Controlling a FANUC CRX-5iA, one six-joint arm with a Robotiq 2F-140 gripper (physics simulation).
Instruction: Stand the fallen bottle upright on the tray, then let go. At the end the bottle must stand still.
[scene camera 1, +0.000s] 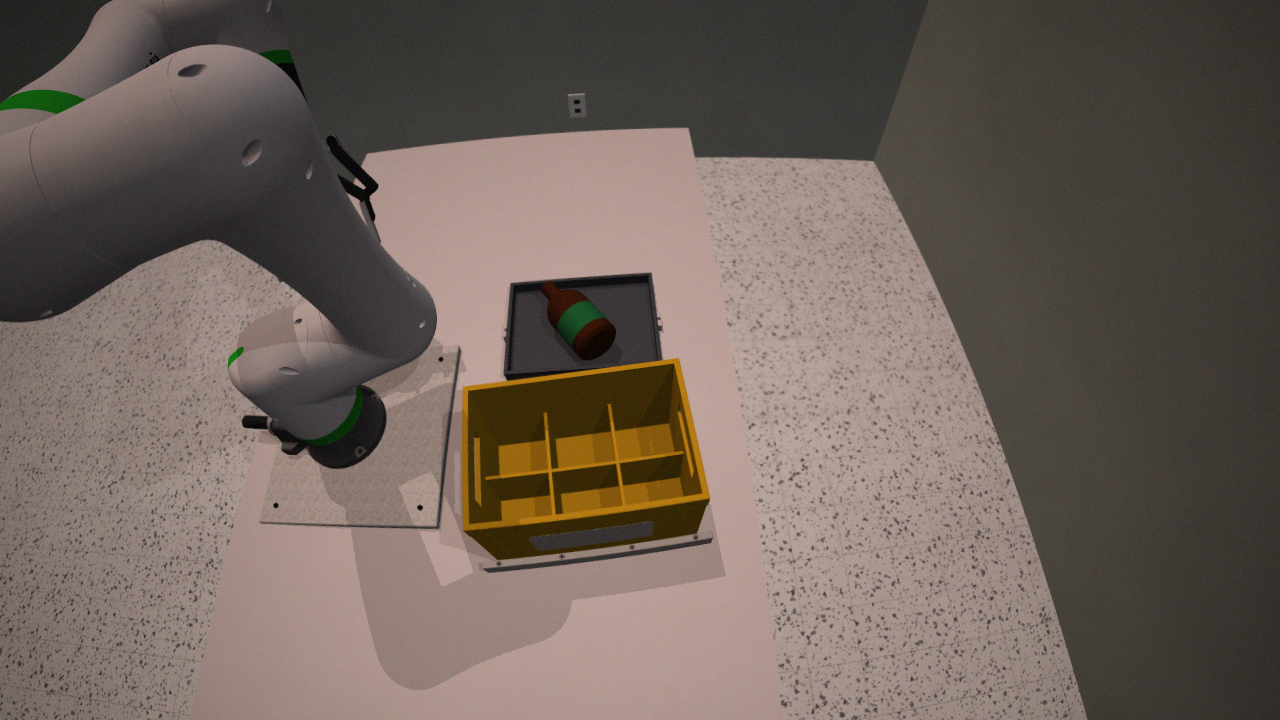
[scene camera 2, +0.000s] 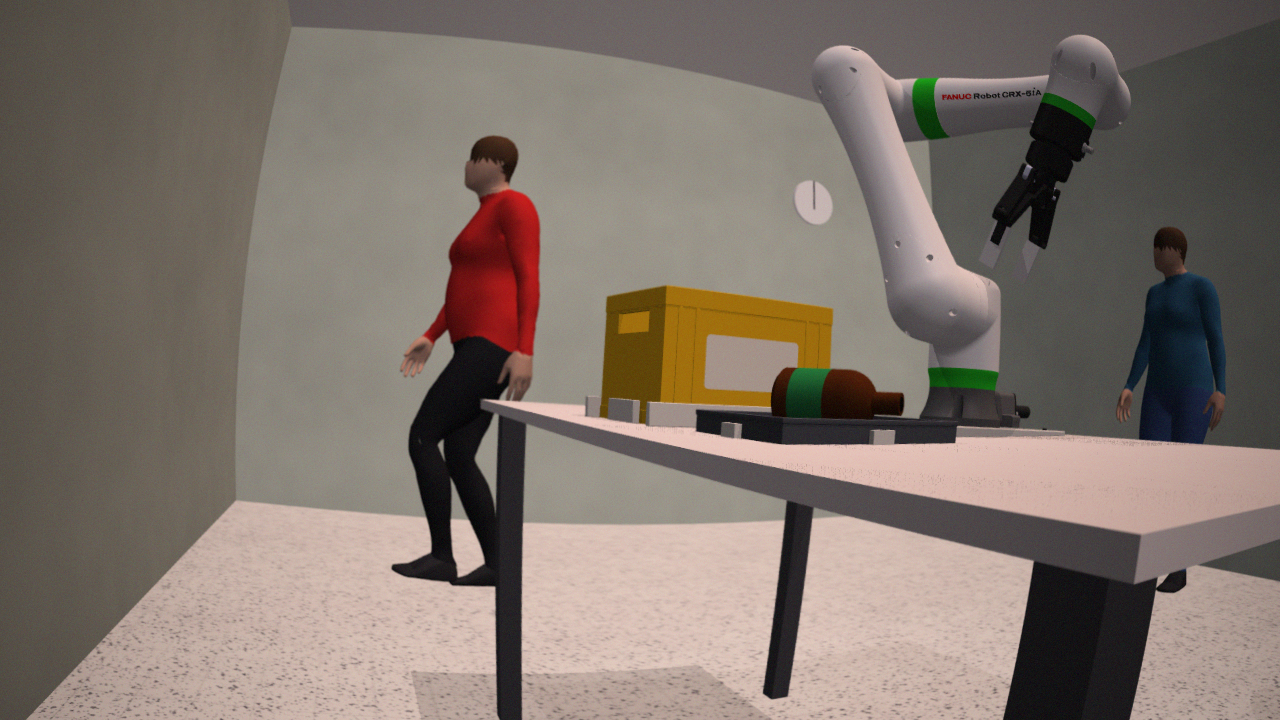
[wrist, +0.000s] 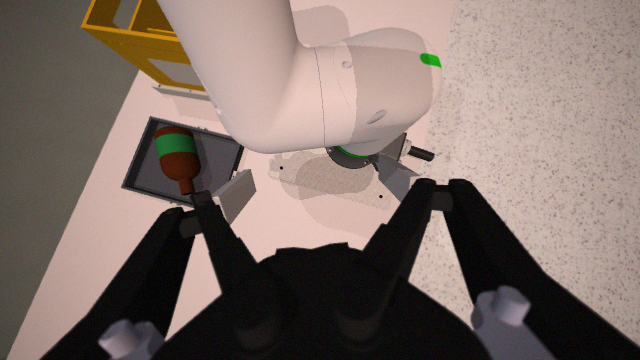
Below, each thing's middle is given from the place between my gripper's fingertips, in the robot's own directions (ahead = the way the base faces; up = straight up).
My gripper is now 340 mm short of the brown bottle (scene camera 2: 822, 393), 50 mm to the right of it and 200 mm above it. Round my hand: yellow crate (scene camera 1: 592, 459): 370 mm ahead, 230 mm to the right, 150 mm below; dark grey tray (scene camera 1: 533, 348): 340 mm ahead, 60 mm to the left, 230 mm below.
